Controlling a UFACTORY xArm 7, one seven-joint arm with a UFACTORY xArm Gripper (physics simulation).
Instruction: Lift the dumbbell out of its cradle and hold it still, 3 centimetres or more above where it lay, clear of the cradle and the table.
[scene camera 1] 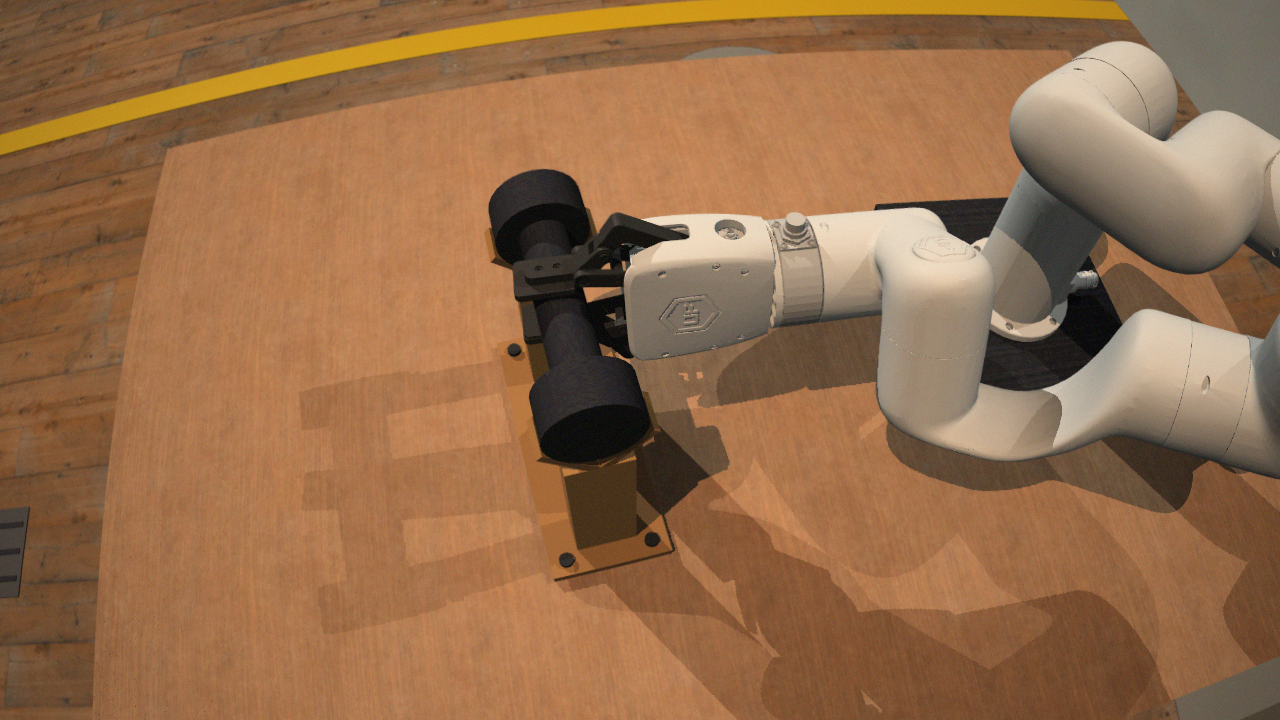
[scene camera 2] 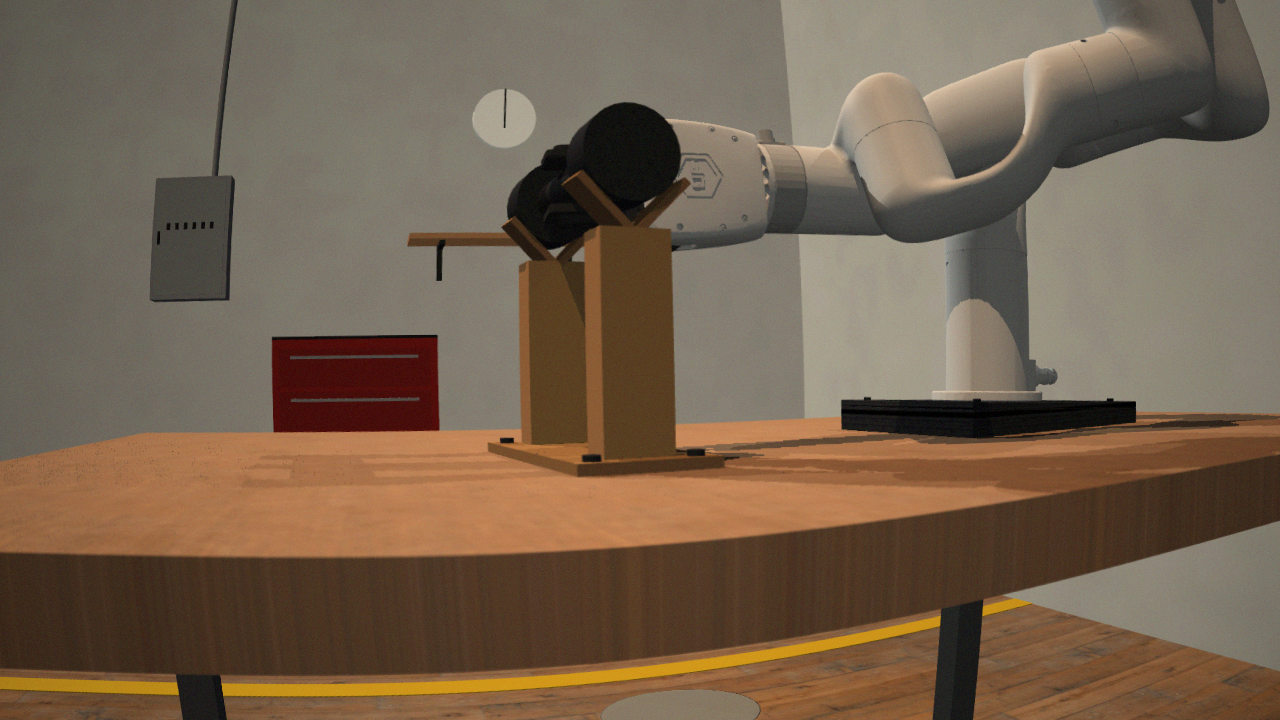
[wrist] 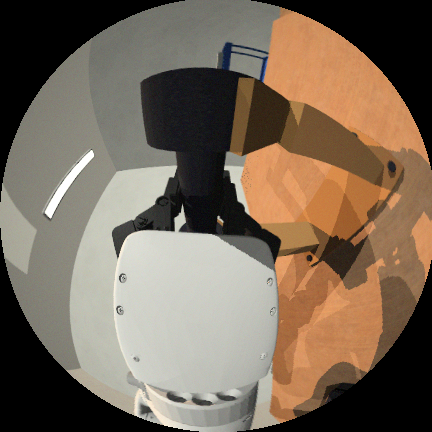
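Where they show: gripper, fingertip midpoint: [scene camera 1: 518, 304] [scene camera 2: 544, 186] [wrist: 201, 177]; arm's base, link origin: [scene camera 1: 1011, 290] [scene camera 2: 987, 400].
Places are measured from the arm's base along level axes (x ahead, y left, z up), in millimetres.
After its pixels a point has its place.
The black dumbbell [scene camera 1: 588, 411] {y 187, x 441, z 212 mm} [scene camera 2: 624, 152] {y 188, x 444, z 179 mm} [wrist: 192, 110] lies in the V-shaped tops of the wooden cradle [scene camera 1: 601, 501] {y 186, x 438, z 71 mm} [scene camera 2: 633, 349] {y 186, x 440, z 50 mm} [wrist: 325, 140] {y 5, x 433, z 105 mm}, one head over each post. The near head rests in its V in the scene camera 2 view. My gripper [scene camera 1: 539, 300] {y 80, x 478, z 179 mm} [scene camera 2: 558, 188] {y 80, x 478, z 179 mm} [wrist: 201, 177] {y 80, x 478, z 179 mm} reaches in level from the robot's side and is shut on the dumbbell's handle, between the two heads. One finger is above the handle and one below. The far head's contact with its V is partly hidden.
The cradle's base plate is bolted to the wooden table [scene camera 1: 223, 295] {y -135, x 814, z -28 mm} [scene camera 2: 358, 519] {y 365, x 613, z -28 mm}. The robot's black base [scene camera 1: 948, 207] {y -112, x 34, z 2 mm} [scene camera 2: 984, 416] {y 120, x 101, z -9 mm} stands on the table to the right. A red drawer cabinet [scene camera 2: 355, 385] and a grey wall box [scene camera 2: 191, 241] are in the background.
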